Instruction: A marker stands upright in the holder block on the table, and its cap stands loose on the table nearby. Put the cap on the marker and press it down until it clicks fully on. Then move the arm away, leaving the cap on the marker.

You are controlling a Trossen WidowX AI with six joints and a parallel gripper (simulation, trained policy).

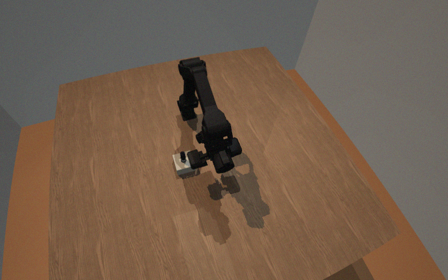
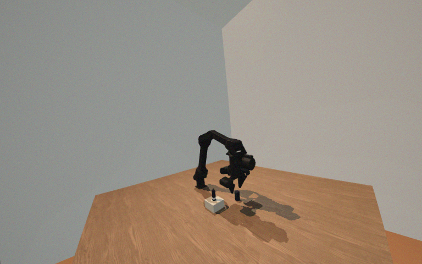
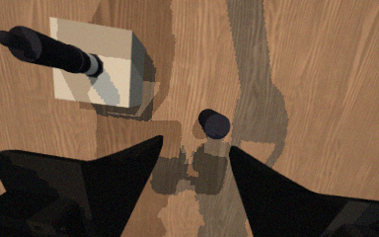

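The black cap lies 10 mm behind my gripper tip, 20 mm to the left of it and 40 mm below it. Also, from my gripper tip: white holder block (60 mm behind, 110 mm to the right, 50 mm below).
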